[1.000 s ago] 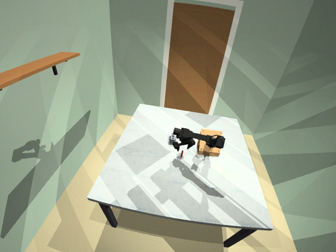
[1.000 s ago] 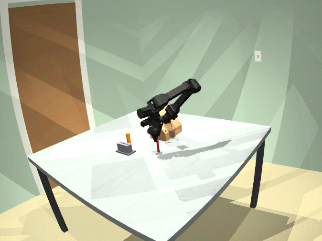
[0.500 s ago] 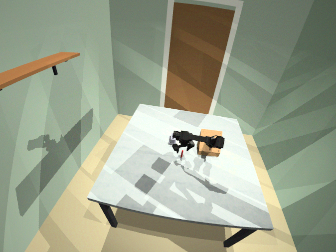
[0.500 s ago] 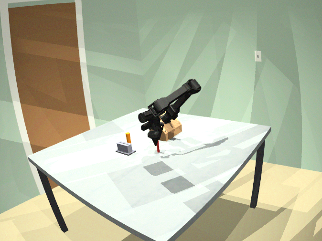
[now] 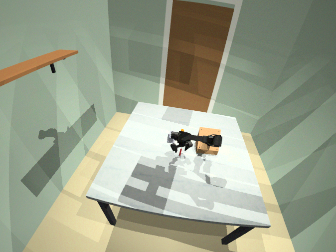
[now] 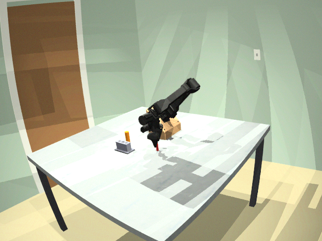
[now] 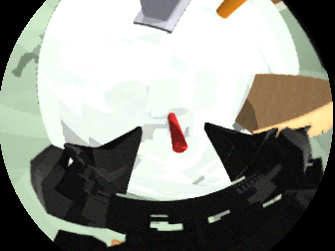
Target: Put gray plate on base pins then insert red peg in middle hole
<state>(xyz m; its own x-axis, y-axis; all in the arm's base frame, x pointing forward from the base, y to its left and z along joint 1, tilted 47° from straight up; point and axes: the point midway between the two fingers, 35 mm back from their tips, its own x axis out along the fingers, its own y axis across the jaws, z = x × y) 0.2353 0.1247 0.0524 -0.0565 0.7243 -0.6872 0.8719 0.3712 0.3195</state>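
My gripper tip is now right at the red peg. From my gripper tip the other things lie so: orange peg 250 mm to the right; base 100 mm ahead, 190 mm to the right, 30 mm below; gray plate 100 mm ahead, 190 mm to the right.
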